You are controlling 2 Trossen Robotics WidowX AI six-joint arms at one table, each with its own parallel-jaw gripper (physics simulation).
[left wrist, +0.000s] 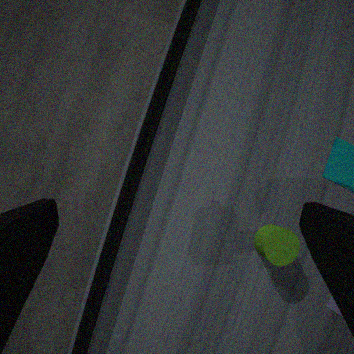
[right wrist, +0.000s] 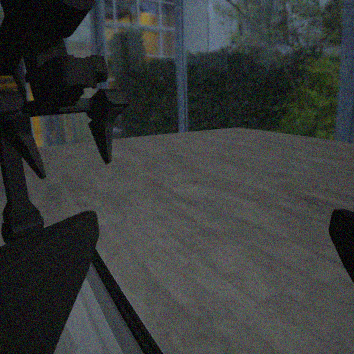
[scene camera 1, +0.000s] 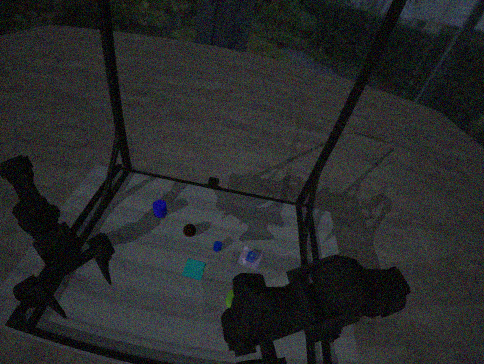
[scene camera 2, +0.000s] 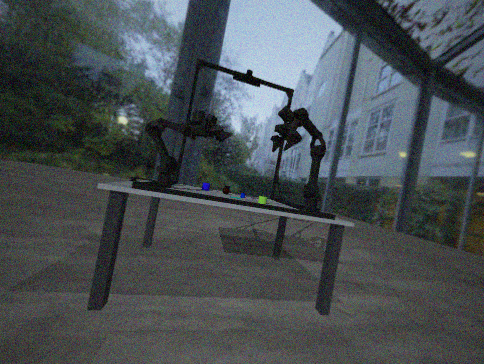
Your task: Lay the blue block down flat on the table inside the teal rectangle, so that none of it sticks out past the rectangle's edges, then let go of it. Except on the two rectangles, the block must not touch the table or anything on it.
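Frame: origin at the left arm's base, x ahead, y left, z up, level; millimetres.
Seen in the pictures: left gripper, between the fingertips: [left wrist: 181, 212] [right wrist: 78, 169] [scene camera 2: 278, 151]; right gripper, between the fingertips: [right wrist: 214, 222] [scene camera 1: 88, 299] [scene camera 2: 228, 131]; left arm's base, origin of its link: [scene camera 1: 316, 331] [scene camera 2: 310, 209]; right arm's base, origin of its link: [scene camera 2: 163, 183].
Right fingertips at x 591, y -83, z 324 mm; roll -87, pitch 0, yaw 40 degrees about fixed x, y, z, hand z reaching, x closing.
Pixels of each thing's middle, then the offset from my right fingertips to it. "spot": a spot on its surface instead.
- blue block, middle of its body: [scene camera 1: 250, 257] 433 mm back, 225 mm right, 334 mm down
- lilac rectangle, a spot on its surface: [scene camera 1: 244, 261] spot: 407 mm back, 213 mm right, 342 mm down
- teal rectangle, a spot on its surface: [left wrist: 342, 166] [scene camera 1: 195, 271] spot: 219 mm back, 193 mm right, 342 mm down
- lime green cylinder, middle of its body: [left wrist: 275, 243] [scene camera 1: 233, 299] [scene camera 2: 262, 200] 335 mm back, 71 mm right, 321 mm down
- small blue object, middle of its body: [scene camera 1: 217, 246] 310 mm back, 280 mm right, 328 mm down
- dark red object, middle of its body: [scene camera 1: 189, 230] [scene camera 2: 226, 190] 207 mm back, 353 mm right, 318 mm down
- larger blue cylinder, middle of its body: [scene camera 1: 160, 208] [scene camera 2: 206, 186] 88 mm back, 463 mm right, 316 mm down
The blue block [scene camera 1: 251, 256] lies on the lilac rectangle [scene camera 1: 244, 261], at the right of the table in scene camera 1. The teal rectangle [scene camera 1: 194, 269] [left wrist: 342, 166] lies left of it there and has nothing on it; part of it shows at the right edge of the left wrist view. My left gripper [scene camera 2: 280, 145] [left wrist: 181, 212] [right wrist: 78, 169] is open and empty, high above the table, fingers pointing down; its fingertips are hidden in scene camera 1. My right gripper [scene camera 1: 87, 300] [right wrist: 214, 222] is open and empty, raised at the left in scene camera 1.
A lime green cylinder [scene camera 1: 229, 299] [scene camera 2: 262, 200] [left wrist: 277, 245] stands near the teal rectangle. A small blue object [scene camera 1: 217, 246] stands between the rectangles' far sides. A dark red object [scene camera 1: 189, 230] [scene camera 2: 226, 190] and a larger blue cylinder [scene camera 1: 160, 208] [scene camera 2: 205, 186] stand farther back. A dark frame surrounds the table.
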